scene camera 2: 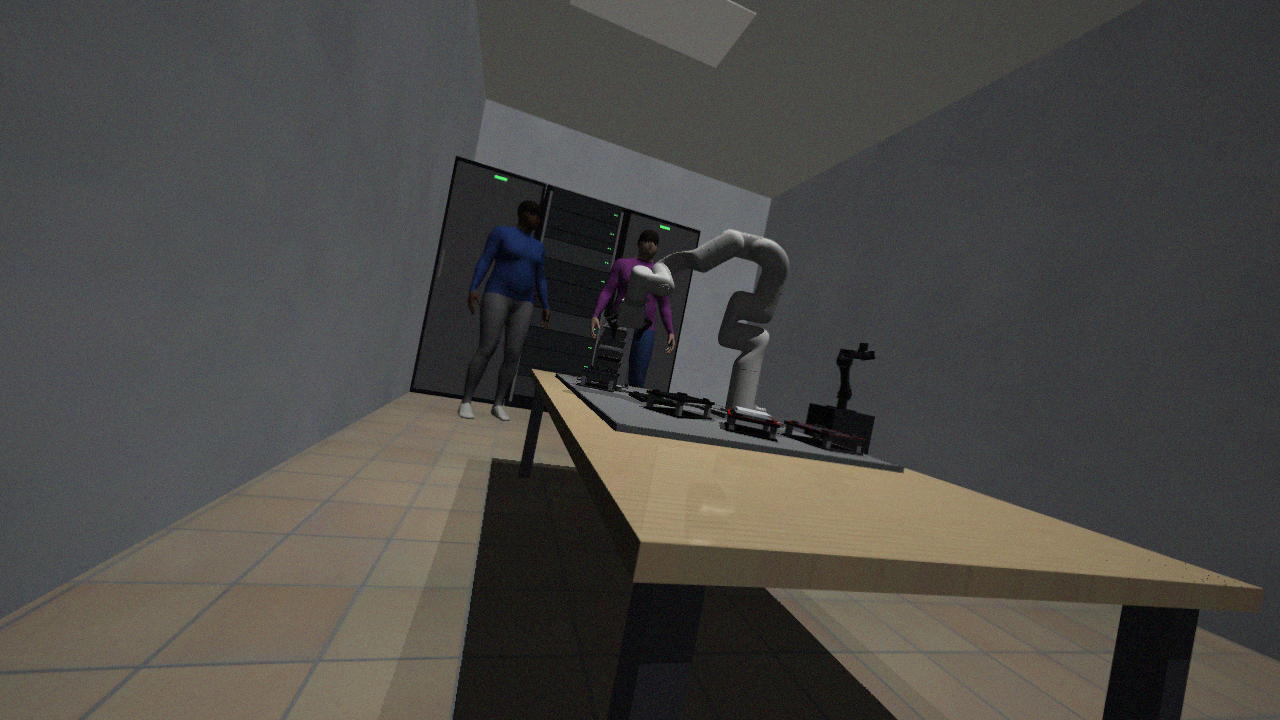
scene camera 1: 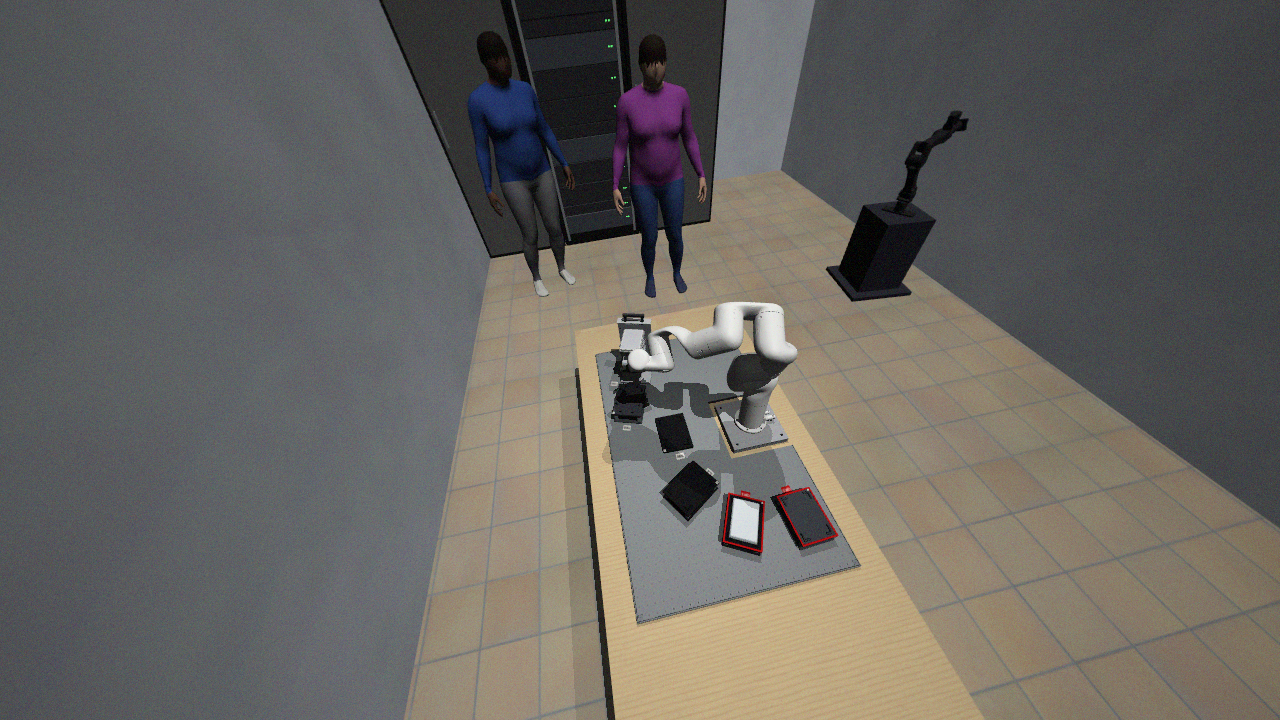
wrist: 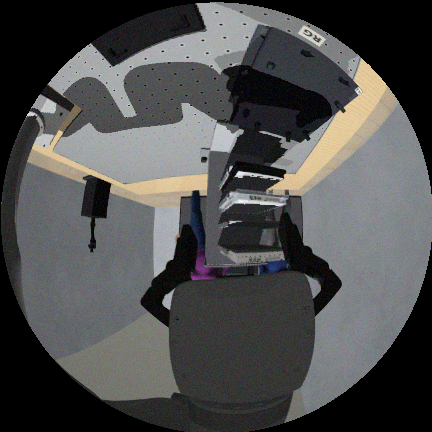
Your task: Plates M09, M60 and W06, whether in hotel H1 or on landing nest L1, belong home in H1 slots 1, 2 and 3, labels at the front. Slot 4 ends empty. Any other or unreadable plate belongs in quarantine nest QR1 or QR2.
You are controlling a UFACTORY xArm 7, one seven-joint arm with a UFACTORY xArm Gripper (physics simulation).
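Places are measured from the arm's base along level axes (x ahead, y left, z up), in millimetres.
Where they show: gripper, fingertip midpoint: [scene camera 2: 625, 338] [wrist: 236, 227]; arm's base at its link origin: [scene camera 1: 750, 420].
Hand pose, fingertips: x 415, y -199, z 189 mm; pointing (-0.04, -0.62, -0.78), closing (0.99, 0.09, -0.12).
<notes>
Each offset is from my fingertips to the top centre of the thing. Level surfaces: height alone.
My gripper [wrist: 236, 227] [scene camera 2: 612, 333] is open and empty, its fingers level before the upper part of hotel H1 [wrist: 215, 210]. In the wrist view, which is upside down, a pale labelled plate {31 mm ahead, 114 mm right, 45 mm up} [wrist: 252, 256] lies in the hotel's top level and another pale labelled plate {31 mm ahead, 114 mm right, 40 mm down} [wrist: 256, 200] lower down. Between them a thin dark shelf {29 mm ahead, 124 mm right, 12 mm down} [wrist: 252, 224] shows. The lowest dark level {31 mm ahead, 114 mm right, 83 mm down} [wrist: 257, 169] has a white edge; I cannot tell whether it holds a plate. No label is readable. A white plate {275 mm back, 591 mm left, 144 mm down} [scene camera 1: 745, 519] lies in one red-rimmed nest; the other red-rimmed nest {476 mm back, 595 mm left, 152 mm down} [scene camera 1: 804, 516] shows a dark surface.
The dark RG nest {70 mm ahead, 60 mm left, 122 mm down} [wrist: 300, 62] [scene camera 1: 630, 407] stands close to the hotel. A flat black nest {97 mm back, 213 mm left, 180 mm down} [scene camera 1: 673, 432] and a raised black nest {121 mm back, 463 mm left, 142 mm down} [scene camera 1: 691, 489] [scene camera 2: 680, 402] sit farther along the grey board {198 mm down} [scene camera 1: 666, 573]. Two people [scene camera 1: 510, 134] [scene camera 1: 657, 138] stand behind the table.
</notes>
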